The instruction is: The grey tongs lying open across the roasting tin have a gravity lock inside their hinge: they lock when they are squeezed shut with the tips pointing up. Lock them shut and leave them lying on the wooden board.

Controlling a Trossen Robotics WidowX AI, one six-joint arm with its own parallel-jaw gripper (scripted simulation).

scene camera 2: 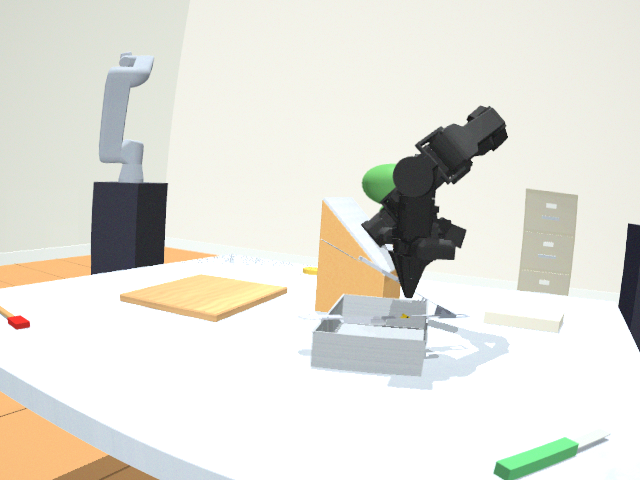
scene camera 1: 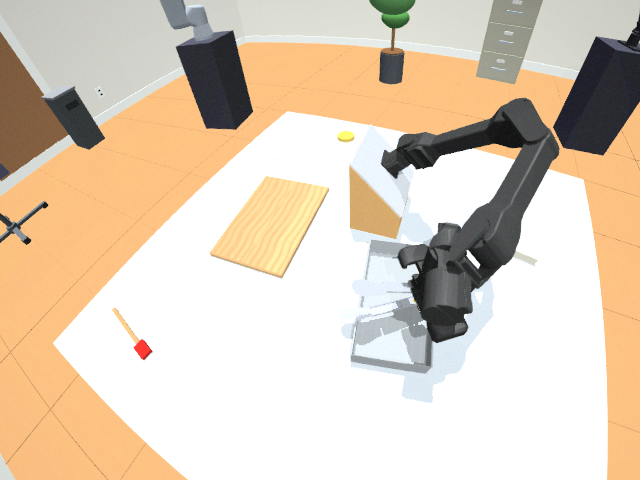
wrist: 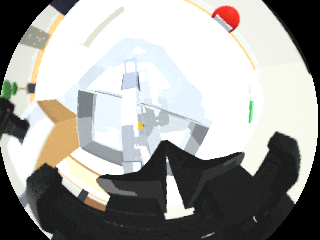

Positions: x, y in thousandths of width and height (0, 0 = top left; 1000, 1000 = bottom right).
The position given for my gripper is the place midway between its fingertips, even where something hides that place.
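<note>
There is a cream block (scene camera 2: 812, 659), (scene camera 1: 826, 520) in the scene, and a grey roasting tin (scene camera 2: 621, 724), (scene camera 1: 626, 709), (wrist: 308, 477) as well. I also see a wooden board (scene camera 1: 415, 491). As for my gripper (scene camera 2: 638, 622), (scene camera 1: 657, 645), (wrist: 514, 594), it is shut and there is nothing in it.
</note>
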